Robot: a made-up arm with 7 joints. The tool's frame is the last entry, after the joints.
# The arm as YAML. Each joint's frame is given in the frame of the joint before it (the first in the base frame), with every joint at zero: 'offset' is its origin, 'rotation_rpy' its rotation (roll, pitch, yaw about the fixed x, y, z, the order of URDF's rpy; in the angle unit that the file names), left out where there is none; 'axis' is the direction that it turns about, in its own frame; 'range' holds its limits. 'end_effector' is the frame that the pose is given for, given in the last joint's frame.
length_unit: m
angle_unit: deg
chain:
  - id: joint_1
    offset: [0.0, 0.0, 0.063]
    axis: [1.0, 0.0, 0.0]
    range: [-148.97, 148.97]
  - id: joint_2
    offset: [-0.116, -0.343, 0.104]
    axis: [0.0, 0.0, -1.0]
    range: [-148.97, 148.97]
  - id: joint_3
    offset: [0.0, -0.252, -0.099]
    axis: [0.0, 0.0, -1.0]
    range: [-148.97, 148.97]
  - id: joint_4
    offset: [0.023, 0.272, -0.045]
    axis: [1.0, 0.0, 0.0]
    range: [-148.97, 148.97]
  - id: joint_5
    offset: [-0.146, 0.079, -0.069]
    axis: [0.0, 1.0, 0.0]
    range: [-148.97, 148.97]
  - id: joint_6
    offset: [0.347, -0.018, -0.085]
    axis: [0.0, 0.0, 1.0]
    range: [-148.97, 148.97]
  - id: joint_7
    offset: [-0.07, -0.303, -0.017]
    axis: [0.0, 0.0, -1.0]
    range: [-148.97, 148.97]
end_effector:
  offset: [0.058, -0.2, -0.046]
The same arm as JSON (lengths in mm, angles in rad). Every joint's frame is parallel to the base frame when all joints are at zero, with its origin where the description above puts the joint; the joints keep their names.
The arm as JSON. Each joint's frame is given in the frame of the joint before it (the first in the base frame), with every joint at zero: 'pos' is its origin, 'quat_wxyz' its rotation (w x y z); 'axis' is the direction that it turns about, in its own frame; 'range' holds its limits. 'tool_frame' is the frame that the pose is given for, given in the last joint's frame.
{"length_unit": "mm", "angle_unit": "rad", "joints": [
  {"joint": "joint_1", "pos": [0.0, 0.0, 63.0], "quat_wxyz": [1.0, 0.0, 0.0, 0.0], "axis": "+x", "range": [-2.6, 2.6]},
  {"joint": "joint_2", "pos": [-116.0, -343.0, 104.0], "quat_wxyz": [1.0, 0.0, 0.0, 0.0], "axis": "-z", "range": [-2.6, 2.6]},
  {"joint": "joint_3", "pos": [0.0, -252.0, -99.0], "quat_wxyz": [1.0, 0.0, 0.0, 0.0], "axis": "-z", "range": [-2.6, 2.6]},
  {"joint": "joint_4", "pos": [23.0, 272.0, -45.0], "quat_wxyz": [1.0, 0.0, 0.0, 0.0], "axis": "+x", "range": [-2.6, 2.6]},
  {"joint": "joint_5", "pos": [-146.0, 79.0, -69.0], "quat_wxyz": [1.0, 0.0, 0.0, 0.0], "axis": "+y", "range": [-2.6, 2.6]},
  {"joint": "joint_6", "pos": [347.0, -18.0, -85.0], "quat_wxyz": [1.0, 0.0, 0.0, 0.0], "axis": "+z", "range": [-2.6, 2.6]},
  {"joint": "joint_7", "pos": [-70.0, -303.0, -17.0], "quat_wxyz": [1.0, 0.0, 0.0, 0.0], "axis": "-z", "range": [-2.6, 2.6]}
], "tool_frame": {"pos": [58.0, -200.0, -46.0], "quat_wxyz": [1.0, 0.0, 0.0, 0.0]}}

